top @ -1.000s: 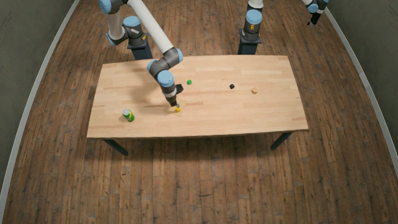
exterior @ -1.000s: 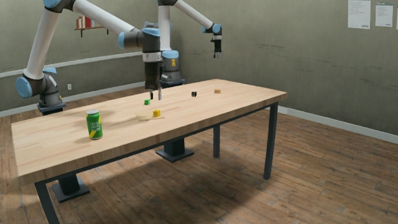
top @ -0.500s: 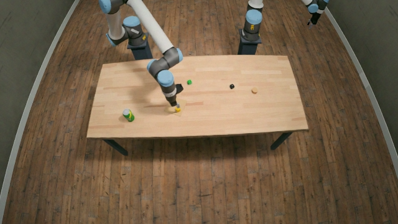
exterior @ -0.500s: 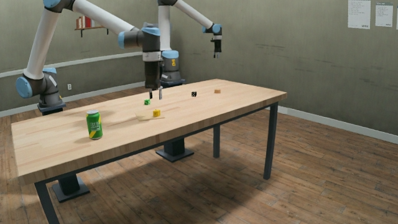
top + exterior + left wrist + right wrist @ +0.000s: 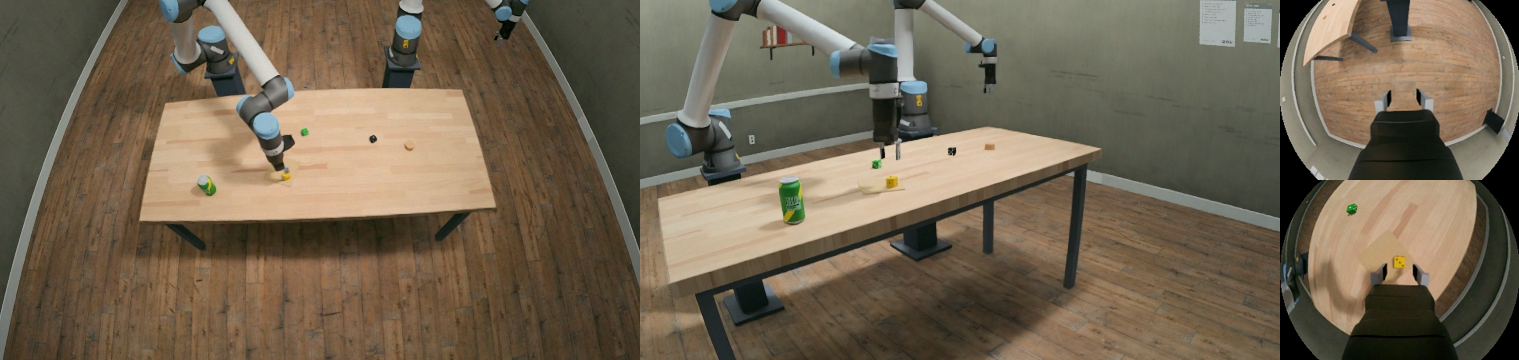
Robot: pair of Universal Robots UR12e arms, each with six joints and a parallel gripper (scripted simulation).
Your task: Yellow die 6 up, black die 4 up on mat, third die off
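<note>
The yellow die lies 90 mm below my right hand. From my right hand the other things lie so: black die 430 mm to the left, 190 mm behind, 100 mm below; green die 240 mm behind, 100 mm below, 90 mm to the left; tan mat 110 mm below, 40 mm behind, 20 mm to the right.
</note>
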